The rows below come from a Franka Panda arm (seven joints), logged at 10 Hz.
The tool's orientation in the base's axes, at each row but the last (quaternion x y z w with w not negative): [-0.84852, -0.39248, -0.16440, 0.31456]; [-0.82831, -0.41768, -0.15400, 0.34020]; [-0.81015, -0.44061, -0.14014, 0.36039]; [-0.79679, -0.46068, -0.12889, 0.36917]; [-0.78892, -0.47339, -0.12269, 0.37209]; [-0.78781, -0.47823, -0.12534, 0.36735]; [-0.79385, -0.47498, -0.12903, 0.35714]
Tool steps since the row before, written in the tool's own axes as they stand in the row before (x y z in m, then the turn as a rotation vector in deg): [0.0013, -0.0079, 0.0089, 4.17, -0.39, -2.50]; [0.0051, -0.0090, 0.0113, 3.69, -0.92, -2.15]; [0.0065, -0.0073, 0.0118, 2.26, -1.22, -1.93]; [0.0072, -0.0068, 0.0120, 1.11, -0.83, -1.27]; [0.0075, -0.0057, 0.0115, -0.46, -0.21, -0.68]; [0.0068, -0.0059, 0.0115, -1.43, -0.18, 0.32]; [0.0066, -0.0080, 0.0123, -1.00, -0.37, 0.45]
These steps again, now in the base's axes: [-0.0050, 0.0105, -0.0028, 2.28, 0.88, 4.22]; [-0.0044, 0.0146, -0.0015, 1.56, 1.06, 3.94]; [-0.0033, 0.0149, -0.0014, 0.47, 0.45, 3.15]; [-0.0034, 0.0151, -0.0012, 0.08, 0.06, 1.88]; [-0.0027, 0.0146, -0.0012, -0.31, -0.72, 0.32]; [-0.0033, 0.0141, -0.0016, -0.93, -0.67, -0.93]; [-0.0050, 0.0152, -0.0016, -0.89, -0.24, -0.70]
